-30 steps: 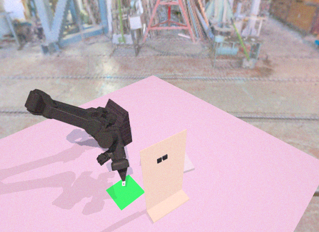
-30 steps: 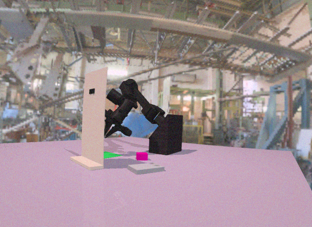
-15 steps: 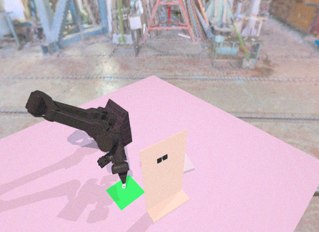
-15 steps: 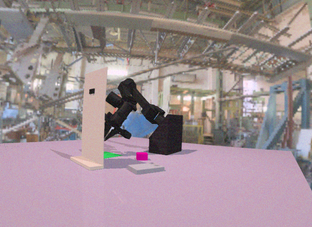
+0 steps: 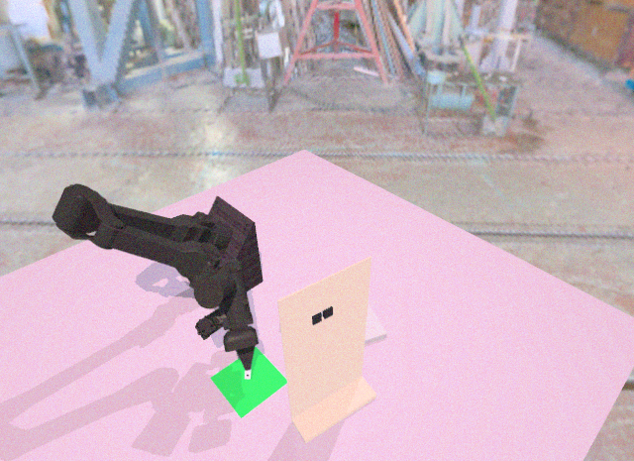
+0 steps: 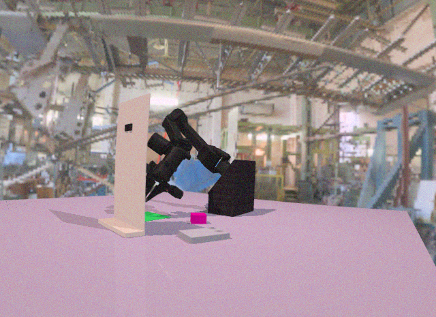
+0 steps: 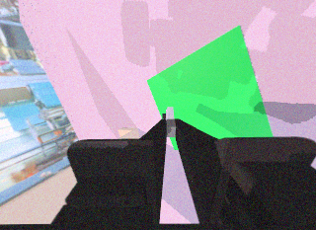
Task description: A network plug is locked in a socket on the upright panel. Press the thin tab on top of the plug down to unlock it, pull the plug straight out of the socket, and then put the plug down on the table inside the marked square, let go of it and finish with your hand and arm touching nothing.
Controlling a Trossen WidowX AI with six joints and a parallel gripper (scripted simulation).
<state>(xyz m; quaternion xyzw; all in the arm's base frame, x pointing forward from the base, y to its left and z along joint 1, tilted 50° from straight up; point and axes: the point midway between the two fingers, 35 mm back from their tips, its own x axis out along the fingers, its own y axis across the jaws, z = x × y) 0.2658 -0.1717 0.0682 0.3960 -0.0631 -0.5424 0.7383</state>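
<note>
Right now my gripper tip is 5 cm above the green marked square and 1 cm past it. Round my gripper tip: flat grey plate (28 cm to the left, 9 cm ahead, 5 cm below); then pale grey plug (right at my gripper tip); then upright panel (15 cm ahead, 11 cm above, 7 cm to the left).
</note>
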